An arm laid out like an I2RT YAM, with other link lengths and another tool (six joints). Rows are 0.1 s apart.
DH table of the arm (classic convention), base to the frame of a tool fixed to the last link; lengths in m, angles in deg. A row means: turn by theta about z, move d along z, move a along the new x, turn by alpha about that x. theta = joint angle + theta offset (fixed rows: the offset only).
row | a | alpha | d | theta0
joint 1 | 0.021 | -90 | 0.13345 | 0
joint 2 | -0.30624 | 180 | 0 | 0
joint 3 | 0.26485 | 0 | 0 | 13.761
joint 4 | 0.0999 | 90 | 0.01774 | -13.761
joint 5 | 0 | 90 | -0.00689 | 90
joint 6 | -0.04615 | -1.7 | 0.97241 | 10.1
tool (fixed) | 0 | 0 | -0.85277 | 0
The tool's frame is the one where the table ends.
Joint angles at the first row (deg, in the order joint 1, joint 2, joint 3, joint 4, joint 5, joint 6):
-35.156, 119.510, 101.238, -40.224, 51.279, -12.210
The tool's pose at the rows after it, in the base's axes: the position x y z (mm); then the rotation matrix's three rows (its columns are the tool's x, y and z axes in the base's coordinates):
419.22 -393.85 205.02; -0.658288 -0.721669 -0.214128; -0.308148 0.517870 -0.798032; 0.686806 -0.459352 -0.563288
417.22 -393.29 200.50; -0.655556 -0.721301 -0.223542; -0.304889 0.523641 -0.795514; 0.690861 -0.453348 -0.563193
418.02 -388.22 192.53; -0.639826 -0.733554 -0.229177; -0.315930 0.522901 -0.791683; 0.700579 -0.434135 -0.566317
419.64 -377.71 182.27; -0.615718 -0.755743 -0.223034; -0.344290 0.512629 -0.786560; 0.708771 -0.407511 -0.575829
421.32 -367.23 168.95; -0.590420 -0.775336 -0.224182; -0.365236 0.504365 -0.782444; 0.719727 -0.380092 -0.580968
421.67 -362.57 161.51; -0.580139 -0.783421 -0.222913; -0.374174 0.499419 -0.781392; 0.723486 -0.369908 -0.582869
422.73 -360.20 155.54; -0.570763 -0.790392 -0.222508; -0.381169 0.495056 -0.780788; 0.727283 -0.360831 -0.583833
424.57 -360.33 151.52; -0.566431 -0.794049 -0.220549; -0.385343 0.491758 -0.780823; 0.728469 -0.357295 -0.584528
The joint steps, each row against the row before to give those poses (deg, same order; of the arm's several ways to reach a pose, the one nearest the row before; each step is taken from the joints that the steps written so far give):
0.082, 0.580, -0.141, -1.385, -0.375, 0.848
0.006, 0.097, -0.603, -0.033, 0.321, 0.441
0.513, 0.304, -0.700, -0.249, 0.228, 0.028
0.893, -0.211, -1.841, 0.423, -0.358, -0.605
1.023, 0.210, -1.865, 0.459, 0.133, -0.121
0.426, 0.032, -1.344, 0.862, 0.009, -0.148
0.264, 0.317, -0.632, 0.612, 0.021, -0.286
0.065, 0.474, -0.083, 0.597, -0.079, -0.331

